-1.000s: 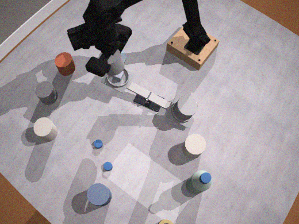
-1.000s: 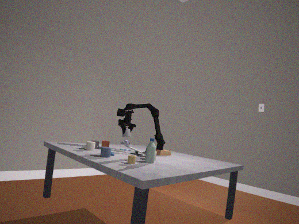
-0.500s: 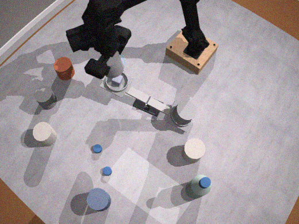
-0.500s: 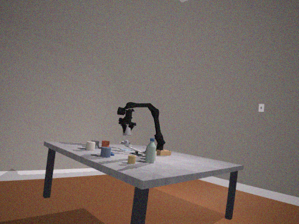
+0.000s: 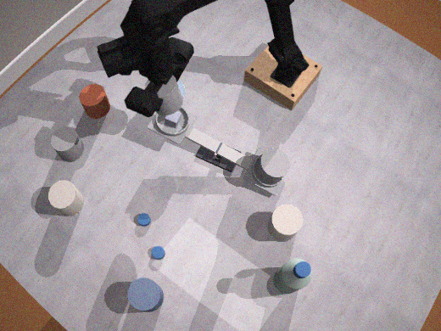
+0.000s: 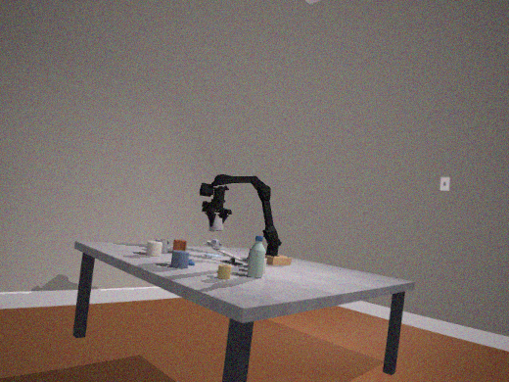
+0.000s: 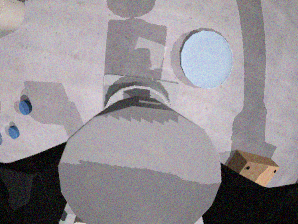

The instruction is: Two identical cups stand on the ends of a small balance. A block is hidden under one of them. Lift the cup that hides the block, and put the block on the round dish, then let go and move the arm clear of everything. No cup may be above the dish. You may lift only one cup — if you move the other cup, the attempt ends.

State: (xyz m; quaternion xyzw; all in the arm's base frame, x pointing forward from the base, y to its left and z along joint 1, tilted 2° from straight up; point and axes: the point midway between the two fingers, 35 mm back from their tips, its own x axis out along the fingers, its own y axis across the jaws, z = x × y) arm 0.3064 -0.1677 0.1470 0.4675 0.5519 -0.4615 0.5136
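Right now my gripper tip is 80 mm above the grey block and 10 mm to the right of it. Round my gripper tip: balance beam 130 mm to the left, 130 mm below, 20 mm behind; orange cylinder 210 mm to the right, 130 mm below, 40 mm ahead; round light-blue dish 170 mm below, 100 mm behind, 90 mm to the right.
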